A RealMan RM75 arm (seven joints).
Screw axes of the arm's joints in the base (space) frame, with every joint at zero. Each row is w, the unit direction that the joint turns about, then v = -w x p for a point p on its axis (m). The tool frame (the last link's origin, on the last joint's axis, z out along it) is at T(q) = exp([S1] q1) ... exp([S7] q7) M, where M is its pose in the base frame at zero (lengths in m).
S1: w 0 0 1 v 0 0 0
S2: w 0 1 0 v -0.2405 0 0
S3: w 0 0 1 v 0 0 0
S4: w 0 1 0 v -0.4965 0 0
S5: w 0 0 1 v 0 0 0
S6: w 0 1 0 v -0.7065 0 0
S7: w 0 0 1 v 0 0 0
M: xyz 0 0 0.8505 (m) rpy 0 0 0 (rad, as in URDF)
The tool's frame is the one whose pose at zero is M.
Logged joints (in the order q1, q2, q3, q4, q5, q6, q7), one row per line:
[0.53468 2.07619 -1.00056 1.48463 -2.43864 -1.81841 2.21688]
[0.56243 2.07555 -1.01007 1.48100 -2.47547 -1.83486 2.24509]
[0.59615 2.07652 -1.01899 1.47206 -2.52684 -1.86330 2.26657]
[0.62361 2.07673 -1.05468 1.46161 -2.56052 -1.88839 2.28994]
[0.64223 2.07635 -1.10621 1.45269 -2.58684 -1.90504 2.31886]
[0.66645 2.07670 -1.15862 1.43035 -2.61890 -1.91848 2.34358]
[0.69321 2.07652 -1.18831 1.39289 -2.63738 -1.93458 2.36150]
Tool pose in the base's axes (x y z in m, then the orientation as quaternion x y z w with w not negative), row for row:
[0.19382 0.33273 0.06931 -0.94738 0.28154 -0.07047 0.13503]
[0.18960 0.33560 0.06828 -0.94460 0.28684 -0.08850 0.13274]
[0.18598 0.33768 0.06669 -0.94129 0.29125 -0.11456 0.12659]
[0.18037 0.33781 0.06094 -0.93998 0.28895 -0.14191 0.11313]
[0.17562 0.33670 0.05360 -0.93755 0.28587 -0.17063 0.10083]
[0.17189 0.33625 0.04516 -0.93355 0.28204 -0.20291 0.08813]
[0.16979 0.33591 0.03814 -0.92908 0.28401 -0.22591 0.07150]
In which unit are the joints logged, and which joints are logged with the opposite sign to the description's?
The joints are logged in radians. Opposite sign: q4.
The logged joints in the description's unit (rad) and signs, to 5 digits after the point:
[0.53468 2.07619 -1.00056 -1.48463 -2.43864 -1.81841 2.21688]
[0.56243 2.07555 -1.01007 -1.48100 -2.47547 -1.83486 2.24509]
[0.59615 2.07652 -1.01899 -1.47206 -2.52684 -1.86330 2.26657]
[0.62361 2.07673 -1.05468 -1.46161 -2.56052 -1.88839 2.28994]
[0.64223 2.07635 -1.10621 -1.45269 -2.58684 -1.90504 2.31886]
[0.66645 2.07670 -1.15862 -1.43035 -2.61890 -1.91848 2.34358]
[0.69321 2.07652 -1.18831 -1.39289 -2.63738 -1.93458 2.36150]

